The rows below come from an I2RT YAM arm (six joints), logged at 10 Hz.
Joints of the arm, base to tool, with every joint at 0 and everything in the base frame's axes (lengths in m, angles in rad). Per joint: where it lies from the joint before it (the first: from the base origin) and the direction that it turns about. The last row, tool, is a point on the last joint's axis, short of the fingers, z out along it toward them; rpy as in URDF.
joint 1: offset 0 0 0.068 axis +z
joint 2: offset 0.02 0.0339 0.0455 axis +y
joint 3: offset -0.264 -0.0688 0 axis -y
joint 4: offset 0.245 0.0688 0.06 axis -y
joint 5: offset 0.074 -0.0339 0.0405 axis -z
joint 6: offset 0.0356 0 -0.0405 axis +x
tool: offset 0 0 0 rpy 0 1.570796 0
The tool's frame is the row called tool.
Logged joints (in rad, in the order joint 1, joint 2, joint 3, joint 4, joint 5, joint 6), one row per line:
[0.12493 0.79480 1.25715 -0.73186 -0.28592 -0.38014]
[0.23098 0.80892 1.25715 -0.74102 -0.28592 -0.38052]
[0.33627 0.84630 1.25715 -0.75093 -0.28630 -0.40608]
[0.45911 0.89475 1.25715 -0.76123 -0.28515 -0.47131]
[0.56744 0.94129 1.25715 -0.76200 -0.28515 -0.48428]
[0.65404 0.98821 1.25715 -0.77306 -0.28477 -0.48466]
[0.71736 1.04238 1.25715 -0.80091 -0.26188 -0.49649]
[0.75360 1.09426 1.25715 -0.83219 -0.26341 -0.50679]
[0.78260 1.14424 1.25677 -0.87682 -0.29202 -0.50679]
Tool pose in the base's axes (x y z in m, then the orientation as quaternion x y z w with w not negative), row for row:
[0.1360 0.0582 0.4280 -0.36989 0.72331 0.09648 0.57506]
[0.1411 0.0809 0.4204 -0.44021 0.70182 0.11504 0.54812]
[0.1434 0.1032 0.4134 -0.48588 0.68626 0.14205 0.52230]
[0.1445 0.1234 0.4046 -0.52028 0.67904 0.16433 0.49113]
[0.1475 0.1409 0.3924 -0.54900 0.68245 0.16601 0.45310]
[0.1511 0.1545 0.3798 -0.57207 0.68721 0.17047 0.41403]
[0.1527 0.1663 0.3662 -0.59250 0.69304 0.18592 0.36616]
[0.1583 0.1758 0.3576 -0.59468 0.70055 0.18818 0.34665]
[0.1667 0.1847 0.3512 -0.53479 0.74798 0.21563 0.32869]
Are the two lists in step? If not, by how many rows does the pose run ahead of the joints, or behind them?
The pose runs 2 rows ahead of the joints: the pose in row i belongs to the joints in row i + 2.
